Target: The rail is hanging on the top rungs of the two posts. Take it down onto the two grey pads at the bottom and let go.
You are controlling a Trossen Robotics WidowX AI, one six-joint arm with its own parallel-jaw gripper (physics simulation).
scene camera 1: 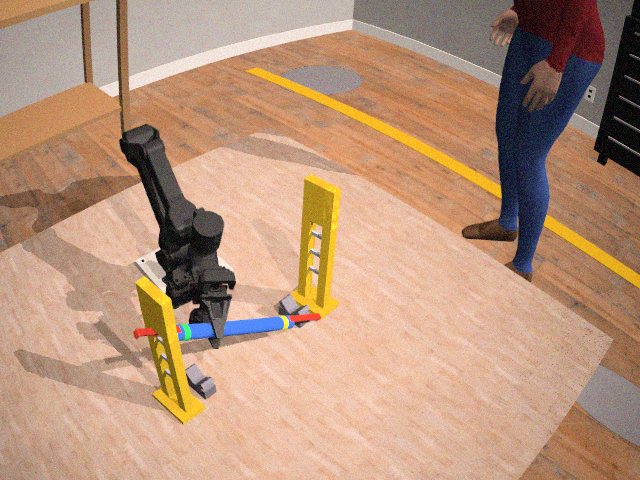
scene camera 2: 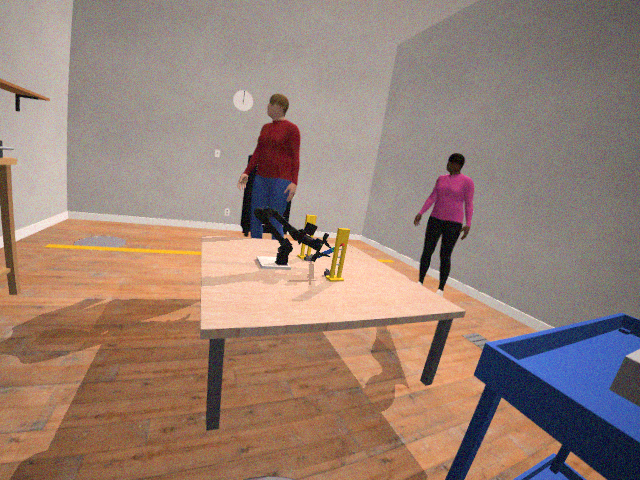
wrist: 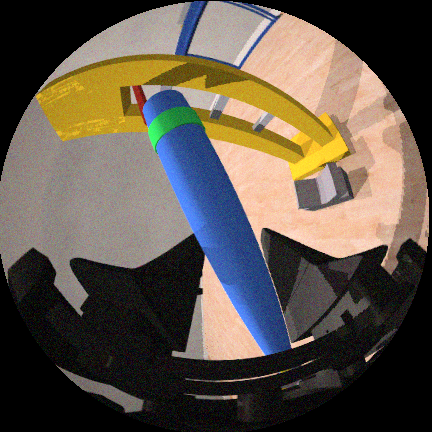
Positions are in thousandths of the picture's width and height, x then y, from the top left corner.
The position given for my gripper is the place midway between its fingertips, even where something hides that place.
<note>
My gripper (scene camera 1: 341,716) grips a blue rail (scene camera 1: 374,682). I also see a grey pad (scene camera 1: 320,805), a yellow post (wrist: 221,230) and a yellow post (scene camera 1: 502,418).
The blue rail shows as well in the wrist view (wrist: 469,432). My gripper shows as well in the wrist view (wrist: 541,543). The grey pad shows as well in the wrist view (wrist: 770,432).
</note>
